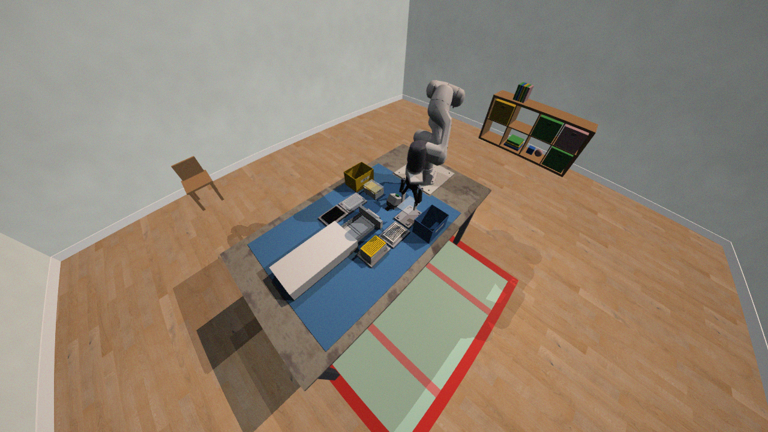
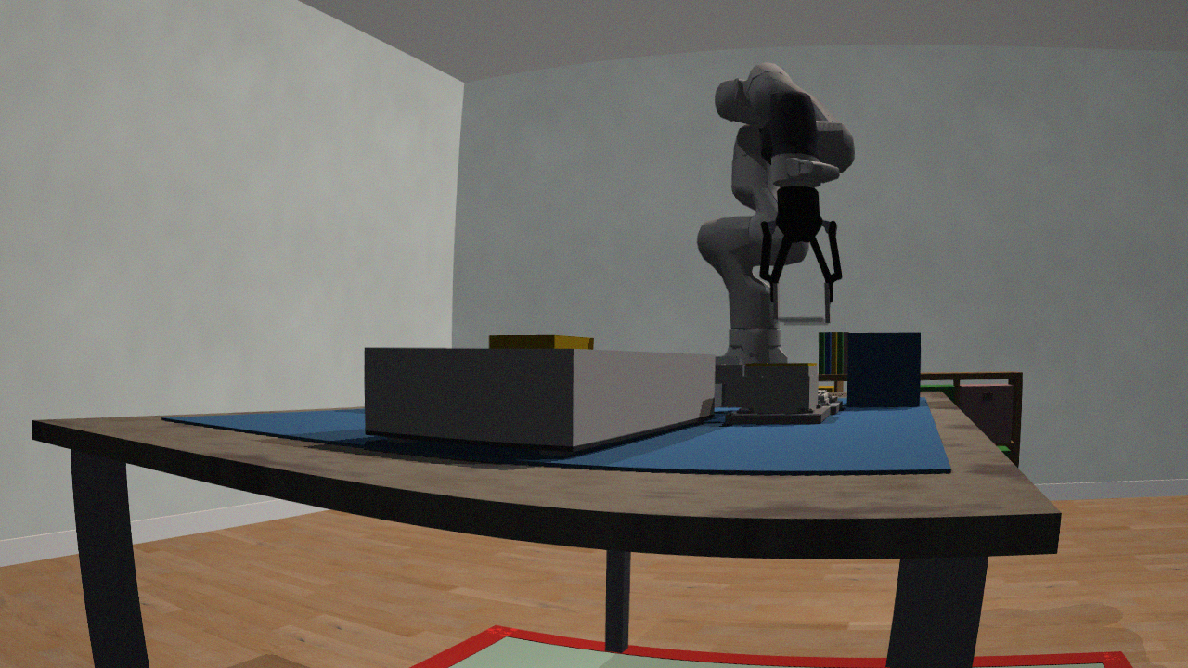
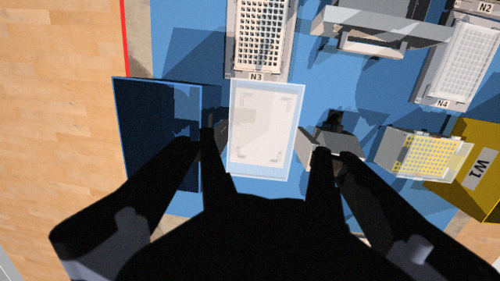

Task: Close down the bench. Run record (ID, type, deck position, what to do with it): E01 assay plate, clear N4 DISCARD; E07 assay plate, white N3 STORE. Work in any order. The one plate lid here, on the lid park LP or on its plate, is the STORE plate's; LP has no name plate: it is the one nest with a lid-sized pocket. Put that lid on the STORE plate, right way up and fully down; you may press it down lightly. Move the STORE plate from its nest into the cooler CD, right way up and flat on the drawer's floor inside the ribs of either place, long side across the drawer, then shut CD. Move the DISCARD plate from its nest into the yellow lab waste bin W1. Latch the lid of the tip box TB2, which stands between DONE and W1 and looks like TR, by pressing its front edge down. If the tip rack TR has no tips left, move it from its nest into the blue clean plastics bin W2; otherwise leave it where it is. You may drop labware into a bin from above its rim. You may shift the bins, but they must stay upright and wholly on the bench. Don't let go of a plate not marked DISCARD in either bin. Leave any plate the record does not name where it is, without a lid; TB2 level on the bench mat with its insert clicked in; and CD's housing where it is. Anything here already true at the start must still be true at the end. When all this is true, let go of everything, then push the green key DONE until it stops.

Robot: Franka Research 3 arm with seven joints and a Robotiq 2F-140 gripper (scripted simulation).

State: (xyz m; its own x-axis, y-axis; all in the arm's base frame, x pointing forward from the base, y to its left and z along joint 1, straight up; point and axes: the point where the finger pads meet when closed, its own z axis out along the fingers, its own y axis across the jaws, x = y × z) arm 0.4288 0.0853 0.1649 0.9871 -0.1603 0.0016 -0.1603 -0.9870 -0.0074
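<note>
Right now the white plate is 15 cm below my hand, 15 cm ahead of it and 1 cm to the right of it. Also, from my hand: plate lid (2 cm below); then lid park nest (16 cm below, 3 cm behind); then blue bin W2 (16 cm to the left, 13 cm below, 1 cm behind).
</note>
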